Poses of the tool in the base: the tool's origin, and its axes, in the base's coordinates. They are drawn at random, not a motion.
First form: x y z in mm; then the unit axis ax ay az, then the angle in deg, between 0 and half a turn.
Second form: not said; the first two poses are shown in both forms.
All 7 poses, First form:
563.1 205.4 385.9 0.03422 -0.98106 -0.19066 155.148
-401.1 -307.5 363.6 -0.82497 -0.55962 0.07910 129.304
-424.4 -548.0 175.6 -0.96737 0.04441 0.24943 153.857
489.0 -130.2 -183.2 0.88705 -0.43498 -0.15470 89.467
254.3 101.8 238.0 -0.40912 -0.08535 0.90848 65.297
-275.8 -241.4 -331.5 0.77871 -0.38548 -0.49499 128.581
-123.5 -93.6 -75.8 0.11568 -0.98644 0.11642 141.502
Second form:
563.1 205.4 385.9 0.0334 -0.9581 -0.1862 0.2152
-401.1 -307.5 363.6 -0.7455 -0.5057 0.0715 0.4281
-424.4 -548.0 175.6 -0.9423 0.0433 0.2430 0.2262
489.0 -130.2 -183.2 0.6243 -0.3061 -0.1089 0.7104
254.3 101.8 238.0 -0.2207 -0.0460 0.4901 0.8420
-275.8 -241.4 -331.5 0.7016 -0.3473 -0.4460 0.4338
-123.5 -93.6 -75.8 0.1092 -0.9313 0.1099 0.3297

